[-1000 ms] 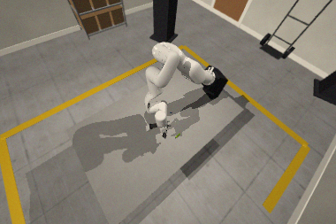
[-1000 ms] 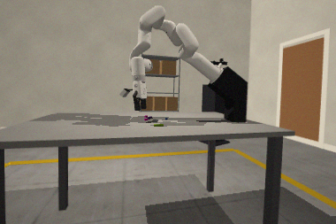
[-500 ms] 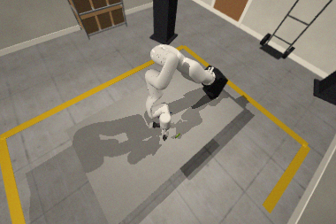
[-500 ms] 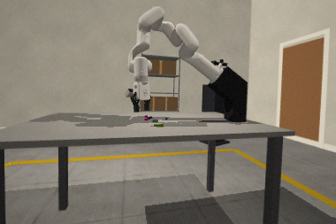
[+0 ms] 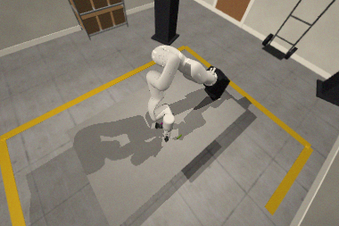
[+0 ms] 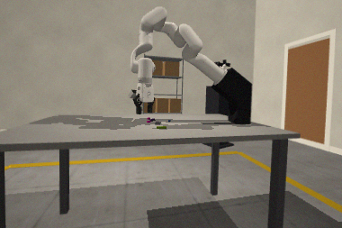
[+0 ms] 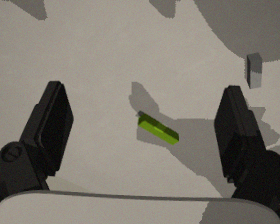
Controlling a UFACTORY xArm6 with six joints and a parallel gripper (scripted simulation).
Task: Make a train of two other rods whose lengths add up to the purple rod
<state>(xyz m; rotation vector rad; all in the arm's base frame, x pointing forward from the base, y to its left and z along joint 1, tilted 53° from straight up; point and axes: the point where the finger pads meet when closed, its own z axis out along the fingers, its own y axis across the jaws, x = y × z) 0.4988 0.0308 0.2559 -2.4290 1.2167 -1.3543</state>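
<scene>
My gripper is now 21 cm past the blue rod, 8 cm above it and 7 cm to the left of it. From my hand the other things lie so: lime rod (9 cm to the left, 8 cm below, 6 cm behind); purple rod (16 cm to the right, 13 cm behind, 8 cm below).
</scene>
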